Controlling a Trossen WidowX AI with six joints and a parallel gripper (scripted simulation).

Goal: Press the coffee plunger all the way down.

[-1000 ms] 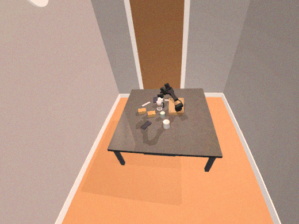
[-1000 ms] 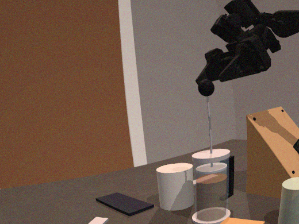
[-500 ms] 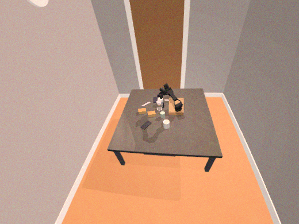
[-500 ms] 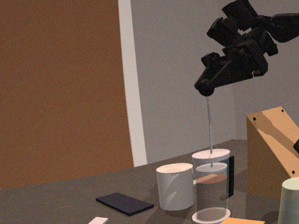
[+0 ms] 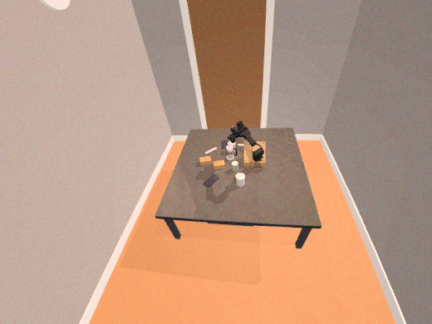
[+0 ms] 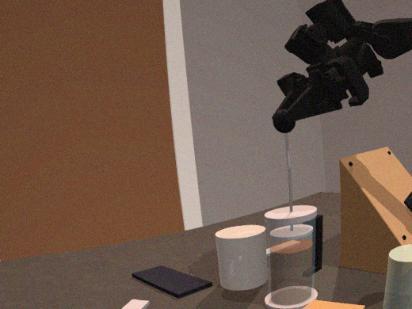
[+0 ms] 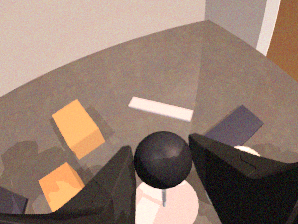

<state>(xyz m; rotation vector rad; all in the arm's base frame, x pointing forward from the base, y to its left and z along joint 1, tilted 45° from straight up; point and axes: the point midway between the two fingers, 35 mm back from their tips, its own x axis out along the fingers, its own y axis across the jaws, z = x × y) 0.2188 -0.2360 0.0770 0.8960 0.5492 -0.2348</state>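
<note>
My gripper tip is now 130 mm above the glass coffee press and 20 mm past it. The rest, counted from my gripper tip: pale green cup 220 mm below, 180 mm to the left, 40 mm behind.
</note>
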